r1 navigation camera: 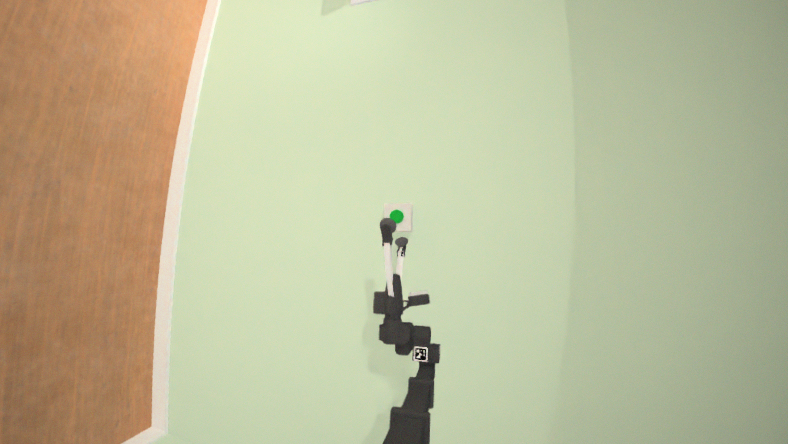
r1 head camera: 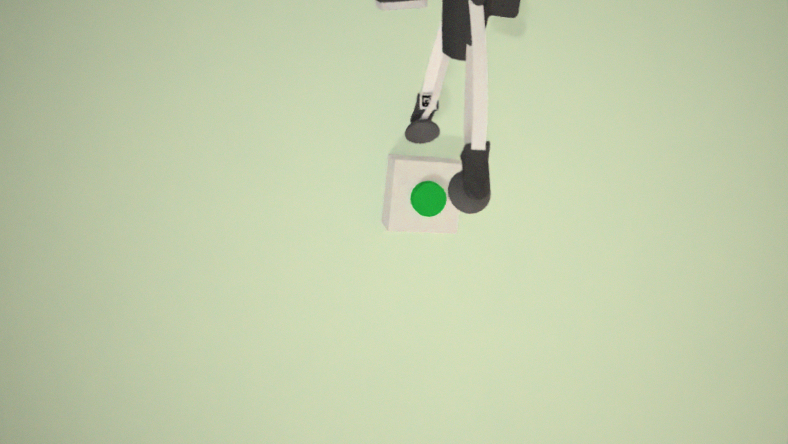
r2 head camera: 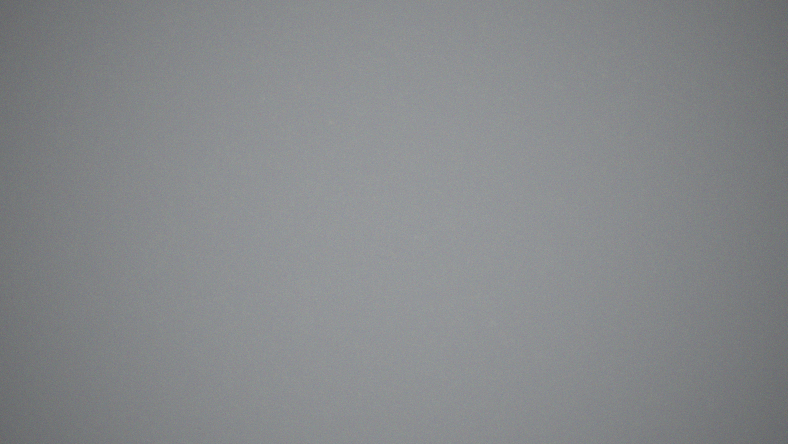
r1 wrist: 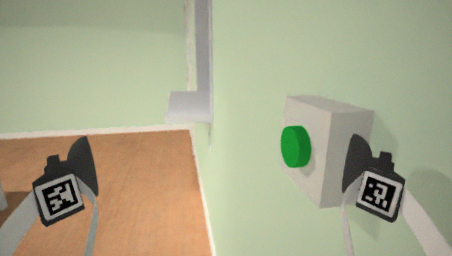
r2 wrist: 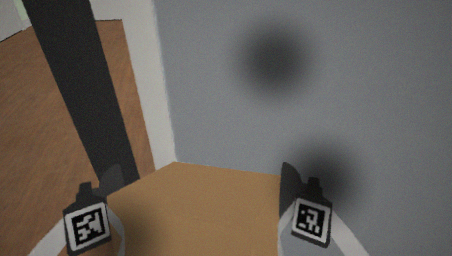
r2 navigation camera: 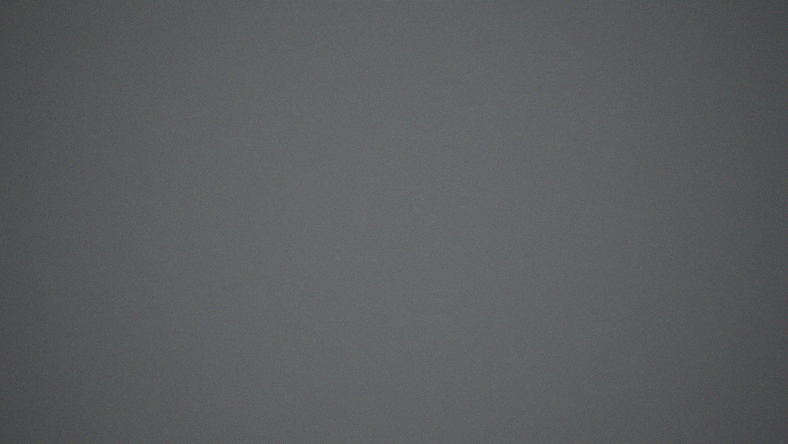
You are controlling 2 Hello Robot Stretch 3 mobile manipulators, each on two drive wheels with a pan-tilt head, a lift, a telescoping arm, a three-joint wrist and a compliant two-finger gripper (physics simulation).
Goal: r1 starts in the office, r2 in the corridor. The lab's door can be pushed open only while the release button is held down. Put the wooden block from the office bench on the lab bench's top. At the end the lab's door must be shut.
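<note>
The green release button [r1 head camera: 428, 198] [r1 navigation camera: 396, 215] [r1 wrist: 296, 146] stands out from its pale box [r1 head camera: 402, 215] [r1 navigation camera: 406, 223] [r1 wrist: 350, 130] on the green wall. The r1 gripper [r1 head camera: 445, 161] [r1 navigation camera: 394, 232] [r1 wrist: 220, 165] is open and empty, its fingers spread wide. In the head view one fingertip overlaps the box's edge beside the button. In the r2 wrist view, the r2 gripper [r2 wrist: 200, 185] is shut on the tan wooden block [r2 wrist: 205, 215], which fills the space between its fingers. Neither the lab's bench nor a door is recognisable.
Brown floor [r1 navigation camera: 82, 220] [r1 wrist: 150, 180] meets the green wall at a white skirting [r1 navigation camera: 170, 220]. A pale grey fixture [r1 wrist: 190, 105] juts from the wall. A grey surface [r2 head camera: 393, 220] [r2 navigation camera: 393, 220] [r2 wrist: 375, 75] faces r2. A dark bar [r2 wrist: 75, 75] crosses the wrist view's left.
</note>
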